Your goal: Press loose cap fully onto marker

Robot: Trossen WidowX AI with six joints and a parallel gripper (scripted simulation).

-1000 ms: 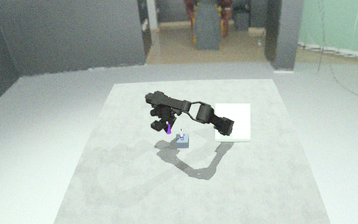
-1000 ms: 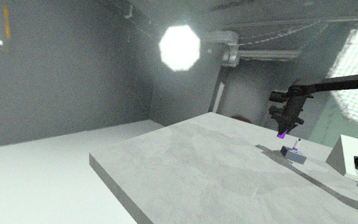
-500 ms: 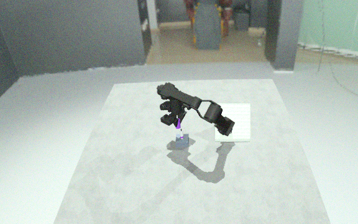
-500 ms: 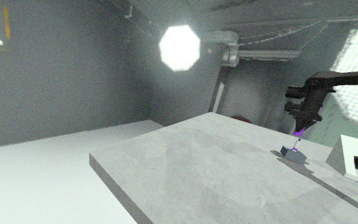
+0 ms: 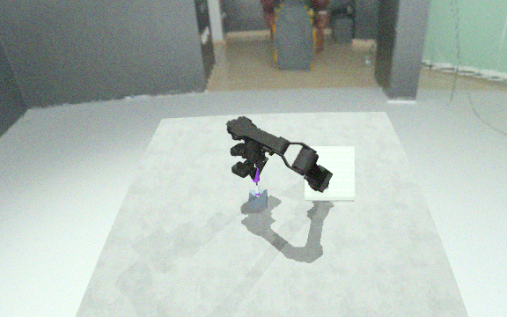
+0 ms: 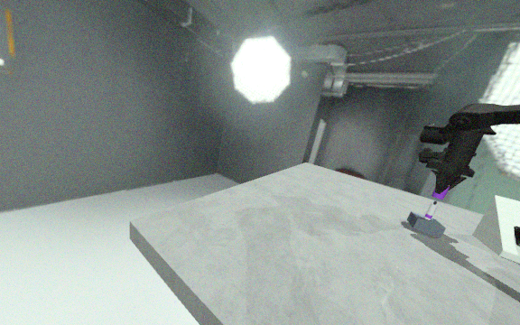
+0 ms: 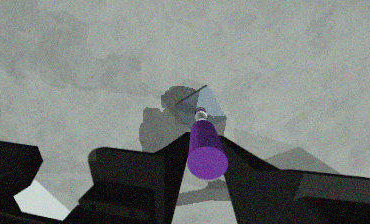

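The holder block is 120 mm below my gripper tip. Round my gripper tip: marker cap (10 mm above).
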